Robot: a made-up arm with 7 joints.
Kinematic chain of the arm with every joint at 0, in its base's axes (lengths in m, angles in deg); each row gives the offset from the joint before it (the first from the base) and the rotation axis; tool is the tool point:
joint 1: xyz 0 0 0.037 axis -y
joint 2: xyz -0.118 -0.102 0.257 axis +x
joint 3: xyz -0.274 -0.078 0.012 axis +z
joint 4: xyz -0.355 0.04 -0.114 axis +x
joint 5: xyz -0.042 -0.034 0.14 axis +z
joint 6: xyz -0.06 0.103 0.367 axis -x
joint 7: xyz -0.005 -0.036 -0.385 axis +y
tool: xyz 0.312 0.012 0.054
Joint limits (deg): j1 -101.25..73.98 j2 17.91..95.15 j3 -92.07..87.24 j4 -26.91..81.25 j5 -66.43..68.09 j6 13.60..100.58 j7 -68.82..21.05
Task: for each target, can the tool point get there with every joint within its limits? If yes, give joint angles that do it. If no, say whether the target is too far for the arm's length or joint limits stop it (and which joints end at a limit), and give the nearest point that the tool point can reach.
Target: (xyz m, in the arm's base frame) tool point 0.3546 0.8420 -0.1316
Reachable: no: joint limits stop it (at a limit: joint 1, joint 2, joint 4, joint 7) | nearest point 0.3325 0.4344 -0.1526 | short by 0.409 m
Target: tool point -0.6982 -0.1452 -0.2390
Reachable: yes | joints 27.92 63.13 -33.15 34.82 -44.03 21.07 -4.71
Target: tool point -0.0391 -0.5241 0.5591
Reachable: yes | joints -73.85 41.59 32.97 8.23 -53.84 24.62 -18.72
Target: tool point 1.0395 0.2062 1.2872
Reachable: no: joint limits stop it (at a limit: joint 1, joint 2, joint 5, joint 6, joint 7) | nearest point 0.8506 0.1604 1.0678 | short by 0.293 m
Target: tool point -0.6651 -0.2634 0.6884
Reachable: yes | joints -23.22 78.39 -62.83 35.30 -46.99 63.48 -37.61
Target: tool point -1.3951 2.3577 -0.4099
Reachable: no: too far | nearest point -0.9682 0.5784 -0.2731 | short by 1.835 m
